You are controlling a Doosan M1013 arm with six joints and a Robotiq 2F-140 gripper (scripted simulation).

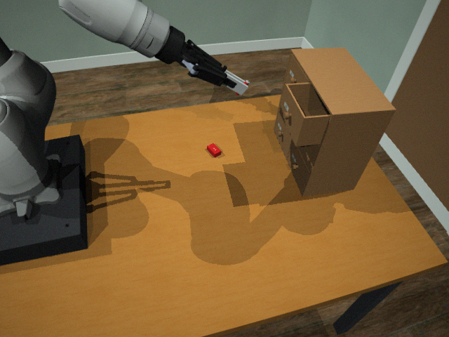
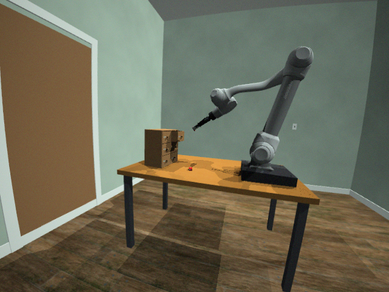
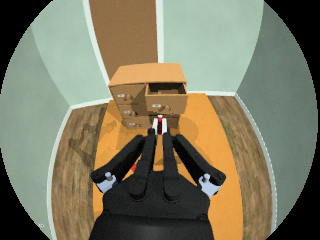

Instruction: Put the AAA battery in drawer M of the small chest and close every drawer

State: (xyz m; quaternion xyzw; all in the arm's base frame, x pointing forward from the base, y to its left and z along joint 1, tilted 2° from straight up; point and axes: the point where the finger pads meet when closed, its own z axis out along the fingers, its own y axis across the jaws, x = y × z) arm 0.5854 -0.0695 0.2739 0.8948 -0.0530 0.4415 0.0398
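The AAA battery lies 2 cm ahead of my hand and 2 cm below it. Also, from my hand: red block (14 cm to the left, 36 cm below).
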